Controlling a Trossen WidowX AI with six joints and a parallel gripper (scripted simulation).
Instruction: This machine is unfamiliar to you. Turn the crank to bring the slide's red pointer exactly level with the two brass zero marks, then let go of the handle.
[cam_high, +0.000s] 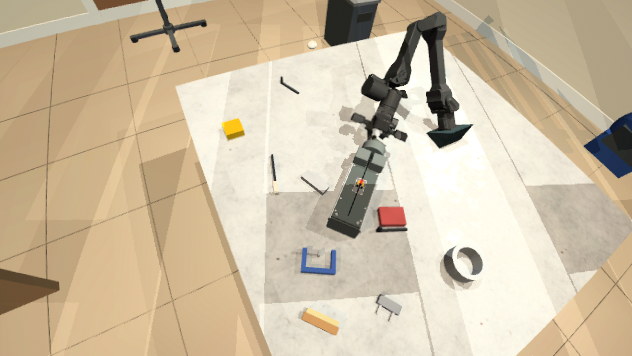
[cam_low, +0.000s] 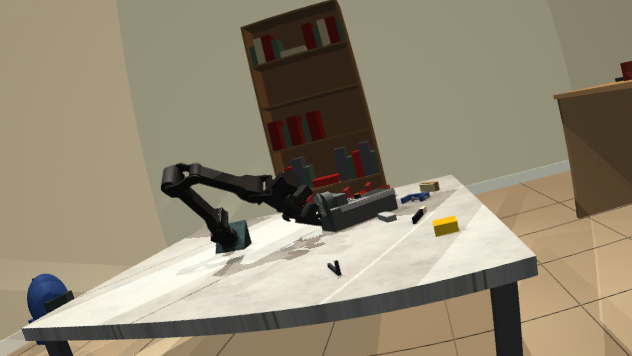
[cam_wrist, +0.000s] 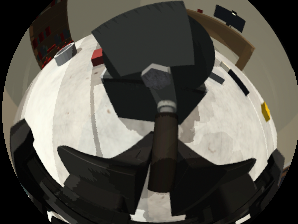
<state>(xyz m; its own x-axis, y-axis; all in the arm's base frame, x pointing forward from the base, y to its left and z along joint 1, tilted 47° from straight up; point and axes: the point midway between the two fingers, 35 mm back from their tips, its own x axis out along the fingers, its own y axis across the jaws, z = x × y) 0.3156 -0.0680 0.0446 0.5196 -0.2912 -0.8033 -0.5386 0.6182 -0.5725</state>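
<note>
Now: gripper tip 2 cm past the crank handle, 1 cm to the left of it and 3 cm below it. From my gripper tip the other things lie so: grey block (21 cm ahead, 2 cm below); then red pointer (12 cm ahead, 10 cm to the left, 5 cm above); then red block (8 cm ahead, 22 cm to the left, 2 cm below).
</note>
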